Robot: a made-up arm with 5 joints.
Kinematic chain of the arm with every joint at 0, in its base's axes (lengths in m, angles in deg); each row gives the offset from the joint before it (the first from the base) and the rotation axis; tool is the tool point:
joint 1: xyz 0 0 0.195 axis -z
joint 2: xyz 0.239 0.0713 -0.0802 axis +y
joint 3: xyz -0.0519 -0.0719 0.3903 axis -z
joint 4: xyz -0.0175 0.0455 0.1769 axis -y
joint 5: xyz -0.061 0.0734 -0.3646 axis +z
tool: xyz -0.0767 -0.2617 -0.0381
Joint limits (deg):
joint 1: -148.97..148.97
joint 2: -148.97..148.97
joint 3: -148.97..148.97
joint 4: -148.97..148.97
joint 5: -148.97..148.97
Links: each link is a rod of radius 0.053 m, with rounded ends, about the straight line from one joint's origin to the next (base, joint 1, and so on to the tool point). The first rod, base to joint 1, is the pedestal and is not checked.
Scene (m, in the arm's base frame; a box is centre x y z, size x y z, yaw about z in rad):
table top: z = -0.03
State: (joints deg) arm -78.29 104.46 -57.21 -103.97 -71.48
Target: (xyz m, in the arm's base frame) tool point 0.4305 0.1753 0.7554
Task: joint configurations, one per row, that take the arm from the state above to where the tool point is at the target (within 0.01 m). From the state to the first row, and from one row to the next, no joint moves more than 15 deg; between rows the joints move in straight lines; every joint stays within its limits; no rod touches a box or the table.
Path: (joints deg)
1: -75.59 95.06 -55.42 -90.24 -71.70
2: -72.89 85.66 -53.64 -76.50 -71.93
3: -70.19 76.25 -51.85 -62.77 -72.15
4: -67.50 66.85 -50.07 -49.04 -72.38
5: -64.80 57.45 -48.28 -35.31 -72.60

